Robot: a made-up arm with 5 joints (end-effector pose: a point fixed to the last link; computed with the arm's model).
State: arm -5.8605 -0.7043 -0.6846 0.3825 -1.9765
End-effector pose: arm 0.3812 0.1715 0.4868 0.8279 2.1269 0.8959
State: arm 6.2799 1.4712 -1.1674 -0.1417 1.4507
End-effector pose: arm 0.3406 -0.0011 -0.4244 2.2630 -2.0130 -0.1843
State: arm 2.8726 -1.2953 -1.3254 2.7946 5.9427
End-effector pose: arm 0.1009 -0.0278 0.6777 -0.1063 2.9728 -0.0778
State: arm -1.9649 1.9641 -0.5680 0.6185 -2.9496
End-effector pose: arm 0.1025 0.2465 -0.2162 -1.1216 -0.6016 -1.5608
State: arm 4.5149 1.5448 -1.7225 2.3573 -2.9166
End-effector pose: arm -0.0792 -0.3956 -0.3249 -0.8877 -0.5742 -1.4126
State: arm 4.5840 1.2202 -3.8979 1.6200 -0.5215
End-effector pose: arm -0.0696 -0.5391 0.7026 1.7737 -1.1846 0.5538
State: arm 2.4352 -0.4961 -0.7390 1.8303 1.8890
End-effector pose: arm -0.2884 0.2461 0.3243 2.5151 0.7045 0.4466
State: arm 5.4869 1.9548 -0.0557 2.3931 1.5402
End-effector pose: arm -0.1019 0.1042 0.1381 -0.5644 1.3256 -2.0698
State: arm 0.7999 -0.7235 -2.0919 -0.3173 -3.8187
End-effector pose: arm -0.1285 -0.1322 1.0109 -0.0060 0.0066 0.1228
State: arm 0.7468 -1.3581 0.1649 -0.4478 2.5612
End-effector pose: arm 0.1802 0.1668 0.2969 -0.9252 1.1833 0.1339
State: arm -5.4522 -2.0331 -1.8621 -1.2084 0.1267
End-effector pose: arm -0.5142 -0.5633 0.2547 2.1170 0.7779 -1.3397
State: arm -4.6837 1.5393 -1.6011 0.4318 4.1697
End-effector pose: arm -0.0140 0.4892 -0.4377 0.8453 -2.8778 0.5429
